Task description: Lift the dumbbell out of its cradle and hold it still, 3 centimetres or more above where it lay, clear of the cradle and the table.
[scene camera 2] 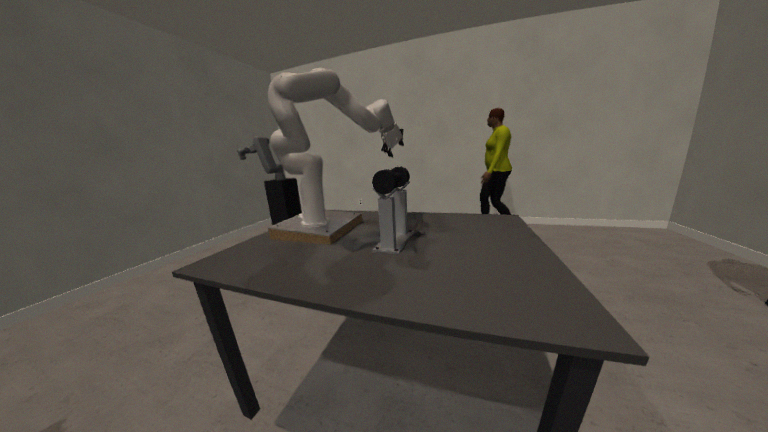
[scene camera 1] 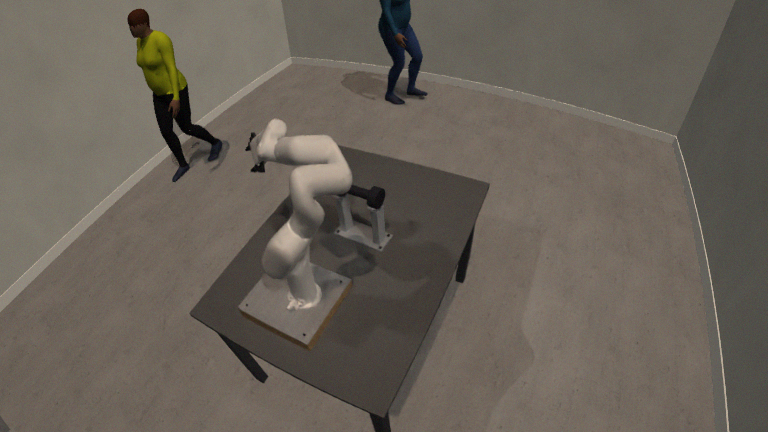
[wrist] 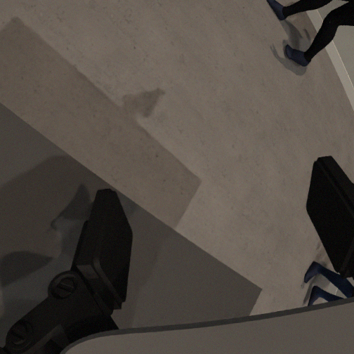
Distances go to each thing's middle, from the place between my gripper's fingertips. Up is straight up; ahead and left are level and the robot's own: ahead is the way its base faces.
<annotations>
I see my gripper 43 cm to the left of the black dumbbell [scene camera 2: 384, 181], 11 cm above it and 8 cm short of it. Round my hand: light grey cradle [scene camera 1: 375, 237] 43 cm to the right, 24 cm below, 8 cm ahead.
</annotations>
